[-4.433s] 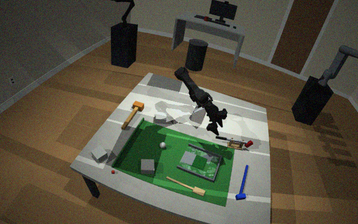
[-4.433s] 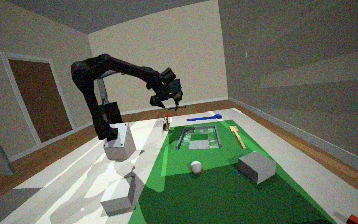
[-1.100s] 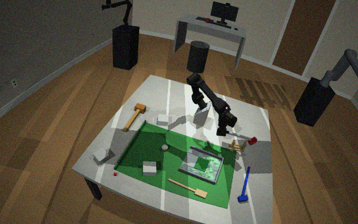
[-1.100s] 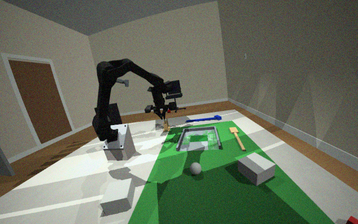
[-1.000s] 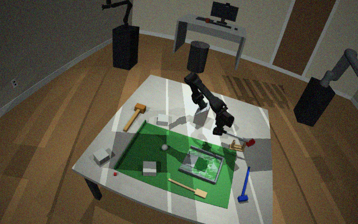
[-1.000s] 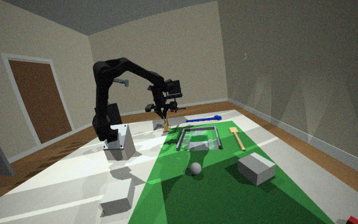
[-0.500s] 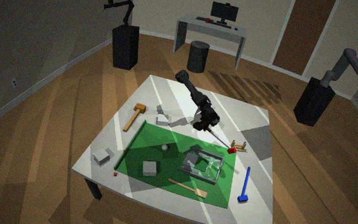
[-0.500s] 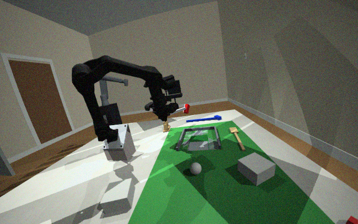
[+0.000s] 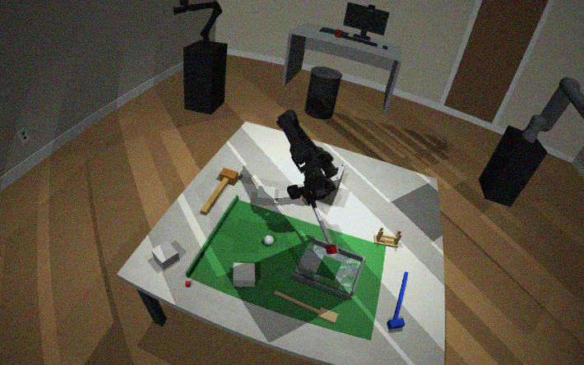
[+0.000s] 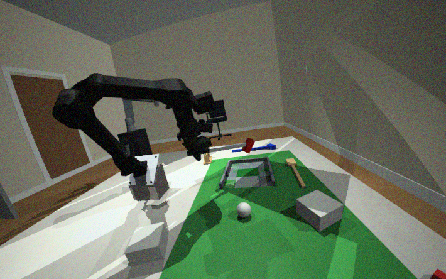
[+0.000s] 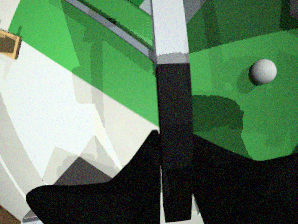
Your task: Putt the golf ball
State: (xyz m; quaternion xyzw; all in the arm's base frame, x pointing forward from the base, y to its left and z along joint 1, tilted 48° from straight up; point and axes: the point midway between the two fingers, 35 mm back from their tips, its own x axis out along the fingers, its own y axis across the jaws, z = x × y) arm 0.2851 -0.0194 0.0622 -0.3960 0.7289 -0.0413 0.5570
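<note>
Right now the red putter is 100 mm ahead of my gripper tip, 70 mm to the left of it and 10 mm above it. Also, from my gripper tip: green mat (200 mm ahead, 150 mm below); then white golf ball (140 mm ahead, 130 mm to the right, 130 mm below); then wooden stand (380 mm to the left, 120 mm below, 50 mm behind).
</note>
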